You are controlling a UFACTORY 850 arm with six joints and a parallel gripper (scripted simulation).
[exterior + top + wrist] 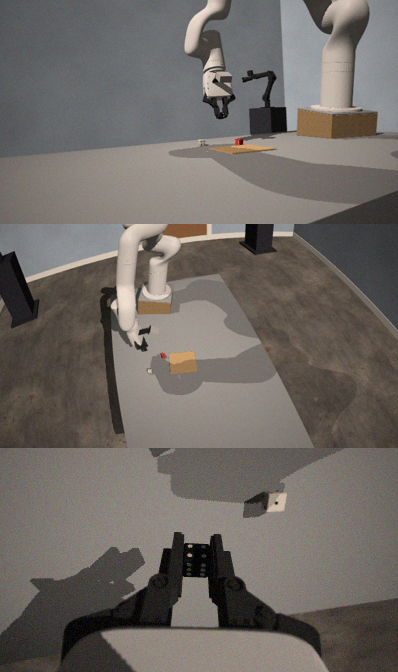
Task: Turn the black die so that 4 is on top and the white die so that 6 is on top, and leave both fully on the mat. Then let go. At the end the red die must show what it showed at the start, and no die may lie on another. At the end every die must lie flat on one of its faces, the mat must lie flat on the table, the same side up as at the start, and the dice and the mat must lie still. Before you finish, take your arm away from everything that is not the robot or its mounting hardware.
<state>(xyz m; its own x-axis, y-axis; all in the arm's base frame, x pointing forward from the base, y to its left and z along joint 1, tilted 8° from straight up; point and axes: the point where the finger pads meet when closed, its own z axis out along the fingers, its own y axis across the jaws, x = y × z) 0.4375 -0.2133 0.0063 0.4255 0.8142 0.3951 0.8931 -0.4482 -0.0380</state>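
The black die is 1 cm below my hand. Round my hand: tan mat (9 cm ahead, 17 cm to the left, 11 cm below); then red die (1 cm ahead, 9 cm to the left, 10 cm below); then white die (9 cm ahead, 1 cm to the right, 10 cm below).
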